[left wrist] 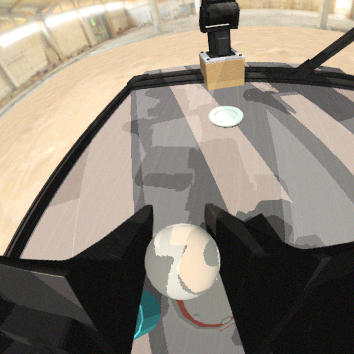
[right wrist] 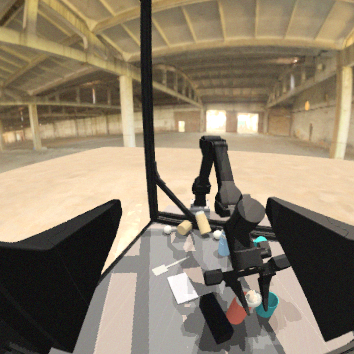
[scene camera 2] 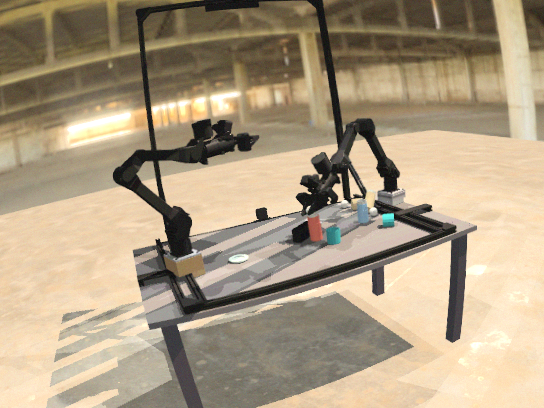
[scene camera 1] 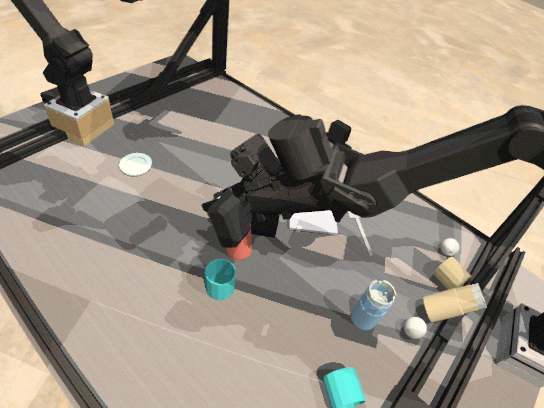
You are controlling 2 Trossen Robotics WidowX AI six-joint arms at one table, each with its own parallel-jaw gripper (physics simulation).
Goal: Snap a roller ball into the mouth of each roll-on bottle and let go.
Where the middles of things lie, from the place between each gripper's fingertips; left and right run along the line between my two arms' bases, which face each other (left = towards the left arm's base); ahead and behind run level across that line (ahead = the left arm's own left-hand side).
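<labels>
There is the tan block (scene camera 1: 451,274), and my left hand is 17 cm past it, 42 cm to the right of it and 9 cm above it. Going by its middle, the tan block is nearer to my left hand than to my right hand.
My right hand is 4 cm past the tan block and 51 cm to the right of it, and it is 38 cm above the block.
</labels>
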